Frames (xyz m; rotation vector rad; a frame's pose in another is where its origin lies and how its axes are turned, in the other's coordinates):
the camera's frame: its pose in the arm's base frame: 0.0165 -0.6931 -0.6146 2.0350 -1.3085 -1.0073
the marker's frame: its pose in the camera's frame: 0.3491 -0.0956 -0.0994 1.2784 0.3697 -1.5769
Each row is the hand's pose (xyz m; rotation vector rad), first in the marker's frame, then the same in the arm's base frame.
Working: the marker's frame: its pose in the arm's base frame: 0.2378 -0.9714 -0.7348 -2.2284 -0.2153 -0.0307

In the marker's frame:
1: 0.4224 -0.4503 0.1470 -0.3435 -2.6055 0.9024
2: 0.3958 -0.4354 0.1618 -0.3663 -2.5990 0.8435
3: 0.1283 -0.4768 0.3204 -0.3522 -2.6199 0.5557
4: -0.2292 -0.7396 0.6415 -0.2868 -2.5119 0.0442
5: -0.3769 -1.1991 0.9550 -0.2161 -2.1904 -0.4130
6: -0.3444 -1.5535 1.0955 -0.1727 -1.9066 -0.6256
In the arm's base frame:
1: 0.5712 -0.5231 -0.4338 0.7473 0.3837 -2.8060
2: 0.5467 -0.5243 -0.4572 0.7804 0.4395 -2.7809
3: 0.2680 -0.4137 -0.5493 0.8290 0.7408 -2.7271
4: -0.1448 -0.0548 -0.5782 1.0084 1.2903 -2.5702
5: -0.3831 0.4473 -0.4288 -1.3063 -1.7504 2.1622
6: -0.4174 0.7763 -0.2365 -1.4740 -1.8655 1.7463

